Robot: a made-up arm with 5 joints. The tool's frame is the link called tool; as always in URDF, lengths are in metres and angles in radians.
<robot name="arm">
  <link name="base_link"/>
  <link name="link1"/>
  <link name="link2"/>
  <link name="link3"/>
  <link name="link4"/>
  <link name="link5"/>
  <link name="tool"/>
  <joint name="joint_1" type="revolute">
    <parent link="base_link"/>
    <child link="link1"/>
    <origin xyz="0 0 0.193" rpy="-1.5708 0 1.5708"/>
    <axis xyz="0 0 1"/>
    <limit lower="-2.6" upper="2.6"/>
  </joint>
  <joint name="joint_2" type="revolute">
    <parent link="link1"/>
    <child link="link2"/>
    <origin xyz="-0.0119 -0.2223 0.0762" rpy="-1.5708 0 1.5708"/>
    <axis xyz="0 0 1"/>
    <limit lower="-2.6" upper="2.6"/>
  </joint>
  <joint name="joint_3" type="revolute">
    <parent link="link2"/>
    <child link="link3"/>
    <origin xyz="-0.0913 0.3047 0.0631" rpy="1.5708 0 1.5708"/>
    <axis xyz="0 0 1"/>
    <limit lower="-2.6" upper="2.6"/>
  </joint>
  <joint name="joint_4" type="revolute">
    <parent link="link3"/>
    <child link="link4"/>
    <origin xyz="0.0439 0.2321 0.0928" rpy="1.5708 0 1.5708"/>
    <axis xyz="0 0 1"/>
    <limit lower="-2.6" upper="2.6"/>
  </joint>
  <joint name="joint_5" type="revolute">
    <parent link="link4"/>
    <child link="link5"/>
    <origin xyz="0.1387 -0.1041 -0.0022" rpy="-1.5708 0 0"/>
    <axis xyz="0 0 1"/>
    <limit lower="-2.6" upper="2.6"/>
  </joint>
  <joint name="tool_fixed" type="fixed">
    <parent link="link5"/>
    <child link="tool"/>
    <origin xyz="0.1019 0.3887 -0.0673" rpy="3.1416 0 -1.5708"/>
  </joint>
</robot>
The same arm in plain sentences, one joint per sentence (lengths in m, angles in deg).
The arm has five revolute joints in a row. What follows holds with every joint at zero, and every direction is one of the base frame's.
Joint 1 lies 0.193 m along +z from the base frame's origin and rotates about -x, from -148.97 to 148.97 deg.
Joint 2 lies 0.0762 m along -x and 0.0119 m along -y and 0.2223 m along +z from joint 1 and rotates about -y, from -148.97 to 148.97 deg.
Joint 3 lies 0.3047 m along +x and 0.0631 m along -y and 0.0913 m along +z from joint 2 and rotates about -z, from -148.97 to 148.97 deg.
Joint 4 lies 0.0439 m along +x and 0.2321 m along -y and 0.0928 m along -z from joint 3 and rotates about +x, from -148.97 to 148.97 deg.
Joint 5 lies 0.0022 m along -x and 0.1387 m along -y and 0.1041 m along +z from joint 4 and rotates about -z, from -148.97 to 148.97 deg.
The tool frame, which is the frame that the pose is given for, lies 0.3887 m along -x and 0.1019 m along -y and 0.0673 m along +z from joint 5; its axes are the base frame's turned by roll 0, pitch 0 and yaw 0 deg (as in URDF: about the fixed x, then y, then z).

